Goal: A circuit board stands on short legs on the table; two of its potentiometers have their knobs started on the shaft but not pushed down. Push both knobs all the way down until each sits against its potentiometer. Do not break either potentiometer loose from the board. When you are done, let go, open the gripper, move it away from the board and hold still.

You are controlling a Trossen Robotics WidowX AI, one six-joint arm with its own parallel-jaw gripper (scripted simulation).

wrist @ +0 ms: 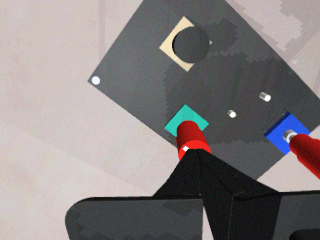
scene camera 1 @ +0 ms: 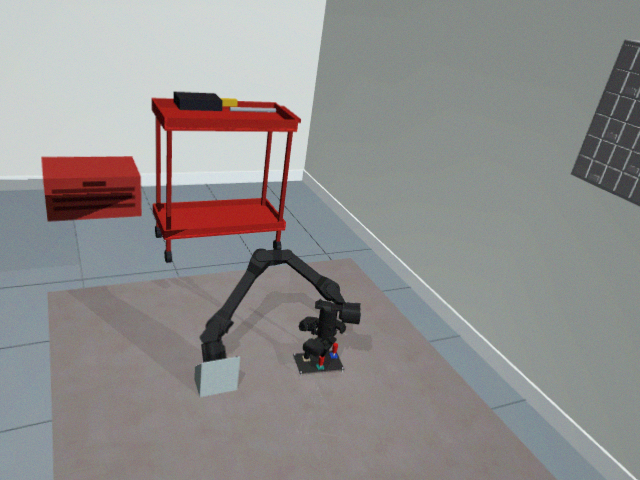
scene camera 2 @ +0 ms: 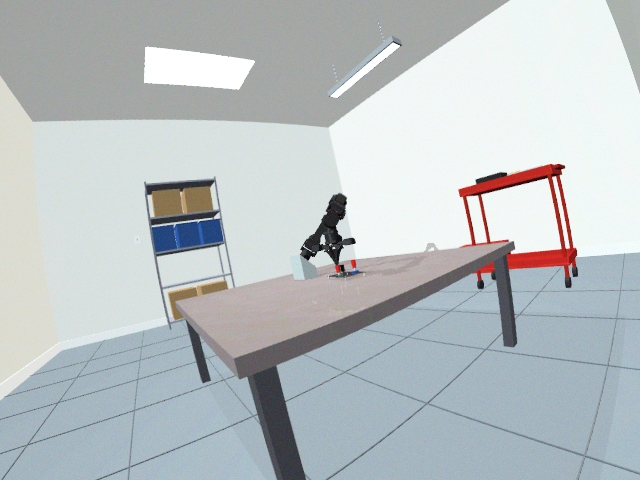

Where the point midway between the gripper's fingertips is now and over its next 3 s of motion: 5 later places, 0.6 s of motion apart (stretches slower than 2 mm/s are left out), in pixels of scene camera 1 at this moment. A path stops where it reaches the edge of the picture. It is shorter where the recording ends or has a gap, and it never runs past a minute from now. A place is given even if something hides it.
My gripper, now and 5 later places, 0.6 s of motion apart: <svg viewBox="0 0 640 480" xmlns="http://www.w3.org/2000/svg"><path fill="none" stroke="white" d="M322 356L322 357L322 354L327 353L330 351L332 349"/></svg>
